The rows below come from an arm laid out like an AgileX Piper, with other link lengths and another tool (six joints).
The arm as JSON. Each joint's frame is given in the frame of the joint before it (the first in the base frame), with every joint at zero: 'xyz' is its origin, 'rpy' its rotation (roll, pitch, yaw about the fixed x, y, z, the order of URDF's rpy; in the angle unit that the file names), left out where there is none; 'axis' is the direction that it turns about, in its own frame. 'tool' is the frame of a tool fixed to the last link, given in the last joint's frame.
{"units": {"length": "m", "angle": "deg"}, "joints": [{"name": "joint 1", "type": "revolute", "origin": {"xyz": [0.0, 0.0, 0.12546]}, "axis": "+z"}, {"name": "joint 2", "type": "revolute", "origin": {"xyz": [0.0, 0.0, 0.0]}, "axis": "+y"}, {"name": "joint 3", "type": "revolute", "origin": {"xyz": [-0.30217, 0.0, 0.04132]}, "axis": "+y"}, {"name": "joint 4", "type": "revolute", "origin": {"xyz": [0.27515, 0.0, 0.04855]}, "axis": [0.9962, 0.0, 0.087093]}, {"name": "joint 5", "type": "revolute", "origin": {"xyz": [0.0, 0.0, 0.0]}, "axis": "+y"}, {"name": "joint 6", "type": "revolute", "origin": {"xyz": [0.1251, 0.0, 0.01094]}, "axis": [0.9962, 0.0, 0.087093]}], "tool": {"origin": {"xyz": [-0.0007, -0.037, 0.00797], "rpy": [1.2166, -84.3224, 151.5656]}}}
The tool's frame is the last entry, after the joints.
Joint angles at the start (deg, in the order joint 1, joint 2, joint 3, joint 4, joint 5, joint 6):
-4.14, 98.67, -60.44, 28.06, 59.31, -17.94
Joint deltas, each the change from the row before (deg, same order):
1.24, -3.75, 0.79, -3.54, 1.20, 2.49
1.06, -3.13, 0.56, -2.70, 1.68, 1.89
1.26, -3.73, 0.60, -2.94, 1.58, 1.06
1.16, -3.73, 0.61, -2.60, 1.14, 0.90
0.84, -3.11, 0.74, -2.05, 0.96, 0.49
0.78, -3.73, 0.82, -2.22, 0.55, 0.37
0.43, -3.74, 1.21, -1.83, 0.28, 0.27
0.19, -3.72, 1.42, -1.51, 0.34, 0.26
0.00, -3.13, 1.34, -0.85, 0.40, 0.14
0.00, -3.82, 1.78, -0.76, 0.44, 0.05
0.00, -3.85, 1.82, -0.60, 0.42, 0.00
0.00, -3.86, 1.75, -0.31, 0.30, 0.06
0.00, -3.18, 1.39, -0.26, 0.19, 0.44
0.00, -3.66, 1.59, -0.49, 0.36, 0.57
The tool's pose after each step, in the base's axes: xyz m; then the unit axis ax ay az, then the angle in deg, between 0 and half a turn. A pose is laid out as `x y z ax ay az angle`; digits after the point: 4 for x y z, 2 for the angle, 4 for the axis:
0.3333 -0.0056 0.1737 0.9993 0.0178 0.0322 173.92
0.3228 -0.0036 0.1882 0.9990 0.0285 0.0350 171.95
0.3115 -0.0015 0.2053 0.9978 0.0463 0.0467 169.61
0.3005 -0.0001 0.2218 0.9962 0.0600 0.0628 167.41
0.2901 0.0002 0.2338 0.9946 0.0712 0.0751 165.65
0.2787 -0.0007 0.2480 0.9921 0.0806 0.0959 163.62
0.2662 -0.0028 0.2595 0.9896 0.0852 0.1155 161.90
0.2525 -0.0056 0.2687 0.9874 0.0867 0.1324 160.47
0.2403 -0.0079 0.2747 0.9858 0.0862 0.1444 159.64
0.2250 -0.0101 0.2801 0.9837 0.0856 0.1583 158.87
0.2097 -0.0120 0.2841 0.9814 0.0847 0.1723 158.25
0.1947 -0.0133 0.2875 0.9788 0.0820 0.1878 157.91
0.1825 -0.0145 0.2896 0.9767 0.0761 0.2005 157.67
0.1684 -0.0163 0.2912 0.9744 0.0695 0.2139 157.24

